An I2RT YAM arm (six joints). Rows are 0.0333 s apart.
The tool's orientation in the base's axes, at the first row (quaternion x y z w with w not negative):
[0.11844, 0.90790, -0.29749, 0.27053]
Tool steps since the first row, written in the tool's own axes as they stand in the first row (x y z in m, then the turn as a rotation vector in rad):
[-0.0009, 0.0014, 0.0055, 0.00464, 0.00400, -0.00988]
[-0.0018, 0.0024, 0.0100, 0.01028, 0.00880, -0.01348]
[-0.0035, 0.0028, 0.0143, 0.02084, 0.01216, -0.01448]
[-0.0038, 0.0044, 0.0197, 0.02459, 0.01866, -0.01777]
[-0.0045, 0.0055, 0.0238, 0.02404, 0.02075, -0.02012]
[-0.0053, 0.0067, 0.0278, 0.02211, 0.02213, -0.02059]
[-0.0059, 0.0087, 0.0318, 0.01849, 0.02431, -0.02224]
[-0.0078, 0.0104, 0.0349, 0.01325, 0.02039, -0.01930]
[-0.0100, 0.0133, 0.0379, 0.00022, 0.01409, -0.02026]
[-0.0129, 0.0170, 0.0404, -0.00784, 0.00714, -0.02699]
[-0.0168, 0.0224, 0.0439, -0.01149, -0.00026, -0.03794]
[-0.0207, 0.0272, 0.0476, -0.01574, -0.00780, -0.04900]
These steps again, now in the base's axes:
[0.0036, -0.0023, -0.0039, -0.00648, 0.00940, 0.00217]
[0.0066, -0.0042, -0.0069, -0.01085, 0.01570, -0.00084]
[0.0100, -0.0066, -0.0090, -0.01873, 0.01954, -0.00770]
[0.0131, -0.0086, -0.0133, -0.02076, 0.02690, -0.01067]
[0.0158, -0.0103, -0.0162, -0.02051, 0.02995, -0.00977]
[0.0186, -0.0118, -0.0190, -0.01860, 0.03123, -0.00902]
[0.0215, -0.0126, -0.0223, -0.01548, 0.03376, -0.00691]
[0.0250, -0.0132, -0.0242, -0.01139, 0.02859, -0.00409]
[0.0292, -0.0129, -0.0264, -0.00341, 0.02346, 0.00688]
[0.0340, -0.0116, -0.0282, -0.00220, 0.02156, 0.01927]
[0.0408, -0.0096, -0.0309, -0.00658, 0.02210, 0.03225]
[0.0473, -0.0083, -0.0335, -0.01056, 0.02256, 0.04571]

